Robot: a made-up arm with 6 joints.
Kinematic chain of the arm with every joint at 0, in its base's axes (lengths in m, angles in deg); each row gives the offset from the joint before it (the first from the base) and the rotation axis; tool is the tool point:
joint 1: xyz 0 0 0.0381 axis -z
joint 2: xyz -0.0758 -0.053 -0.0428 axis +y
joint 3: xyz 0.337 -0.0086 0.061 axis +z
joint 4: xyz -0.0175 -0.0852 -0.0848 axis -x
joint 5: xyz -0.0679 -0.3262 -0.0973 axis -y
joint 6: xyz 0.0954 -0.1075 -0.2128 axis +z
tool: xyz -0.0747 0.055 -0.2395
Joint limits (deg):
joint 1: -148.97..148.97
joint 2: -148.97..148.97
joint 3: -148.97..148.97
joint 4: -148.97..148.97
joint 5: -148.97..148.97
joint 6: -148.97..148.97
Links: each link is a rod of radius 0.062 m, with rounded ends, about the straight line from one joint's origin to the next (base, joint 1, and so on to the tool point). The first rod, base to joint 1, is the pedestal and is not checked.
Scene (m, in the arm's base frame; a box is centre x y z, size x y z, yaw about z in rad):
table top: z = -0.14
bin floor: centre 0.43 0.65 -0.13 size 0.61 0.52 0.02 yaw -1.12
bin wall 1: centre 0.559 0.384 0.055 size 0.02 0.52 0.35 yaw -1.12
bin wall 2: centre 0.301 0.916 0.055 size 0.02 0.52 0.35 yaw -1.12
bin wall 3: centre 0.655 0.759 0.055 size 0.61 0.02 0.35 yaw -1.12
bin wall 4: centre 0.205 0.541 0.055 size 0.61 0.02 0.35 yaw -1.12
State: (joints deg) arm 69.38 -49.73 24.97 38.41 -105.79 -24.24
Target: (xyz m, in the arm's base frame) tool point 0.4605 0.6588 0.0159
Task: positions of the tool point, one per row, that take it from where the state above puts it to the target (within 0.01 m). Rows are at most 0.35 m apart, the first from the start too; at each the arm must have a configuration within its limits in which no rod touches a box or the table.
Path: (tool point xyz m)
1: -0.6374 -0.2952 0.1150
2: -0.5076 -0.5407 0.1223
3: -0.2854 -0.7223 0.1396
4: -0.0033 -0.8059 0.1657
5: 0.2949 -0.7743 0.1990
6: 0.5613 -0.6296 0.2370
7: 0.7539 -0.3934 0.2777
8: 0.8432 -0.1022 0.3187
9: 0.8166 0.1993 0.3577
10: 0.6812 0.4655 0.3930
11: 0.4605 0.6588 0.4234
12: 0.4729 0.6816 0.2164
13: 0.4605 0.6588 0.0159

